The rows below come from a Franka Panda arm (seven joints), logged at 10 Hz.
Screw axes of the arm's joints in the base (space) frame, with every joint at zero. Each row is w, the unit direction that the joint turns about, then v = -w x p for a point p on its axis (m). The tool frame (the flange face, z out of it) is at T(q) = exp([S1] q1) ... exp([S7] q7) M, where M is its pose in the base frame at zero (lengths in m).
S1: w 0 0 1 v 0 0 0
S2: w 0 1 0 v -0.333 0 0
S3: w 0 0 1 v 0 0 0
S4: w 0 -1 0 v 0.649 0 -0.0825
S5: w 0 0 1 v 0 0 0
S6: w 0 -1 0 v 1.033 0 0
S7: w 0 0 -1 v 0 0.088 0
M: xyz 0.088 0 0.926 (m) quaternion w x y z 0 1 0 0
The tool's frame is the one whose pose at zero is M.
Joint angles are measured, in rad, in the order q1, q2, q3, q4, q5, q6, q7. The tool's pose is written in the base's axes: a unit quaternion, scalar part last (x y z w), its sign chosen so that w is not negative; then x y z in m. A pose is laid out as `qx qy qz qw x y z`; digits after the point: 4 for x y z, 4 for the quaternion.
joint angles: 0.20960, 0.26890, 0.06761, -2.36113, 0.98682, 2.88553, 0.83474
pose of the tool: -0.7163 0.6639 0.0054 0.2147 0.5063 0.0944 0.2267
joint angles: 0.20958, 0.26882, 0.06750, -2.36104, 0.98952, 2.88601, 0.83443
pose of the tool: -0.7154 0.6647 0.0053 0.2151 0.5063 0.0942 0.2267
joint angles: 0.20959, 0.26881, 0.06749, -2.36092, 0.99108, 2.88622, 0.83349
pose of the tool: -0.7152 0.6649 0.0053 0.2153 0.5063 0.0941 0.2268
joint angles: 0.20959, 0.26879, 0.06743, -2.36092, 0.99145, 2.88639, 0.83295
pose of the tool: -0.7152 0.6649 0.0052 0.2154 0.5063 0.0941 0.2268
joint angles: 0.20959, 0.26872, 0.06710, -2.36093, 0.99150, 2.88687, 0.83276
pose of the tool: -0.7151 0.6650 0.0048 0.2154 0.5064 0.0939 0.2269
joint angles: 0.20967, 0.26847, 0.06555, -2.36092, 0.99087, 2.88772, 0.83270
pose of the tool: -0.7149 0.6653 0.0040 0.2154 0.5066 0.0930 0.2271
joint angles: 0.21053, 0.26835, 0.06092, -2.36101, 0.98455, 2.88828, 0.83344
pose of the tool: -0.7156 0.6648 0.0021 0.2143 0.5072 0.0913 0.2273
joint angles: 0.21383, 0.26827, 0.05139, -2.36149, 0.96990, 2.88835, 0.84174
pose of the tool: -0.7162 0.6650 -0.0002 0.2117 0.5081 0.0886 0.2276
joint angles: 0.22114, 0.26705, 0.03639, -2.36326, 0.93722, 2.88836, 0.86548
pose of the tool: -0.7174 0.6654 -0.0037 0.2063 0.5093 0.0858 0.2285
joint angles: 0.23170, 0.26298, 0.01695, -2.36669, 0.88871, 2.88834, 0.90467
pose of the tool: -0.7185 0.6663 -0.0084 0.1992 0.5107 0.0831 0.2306
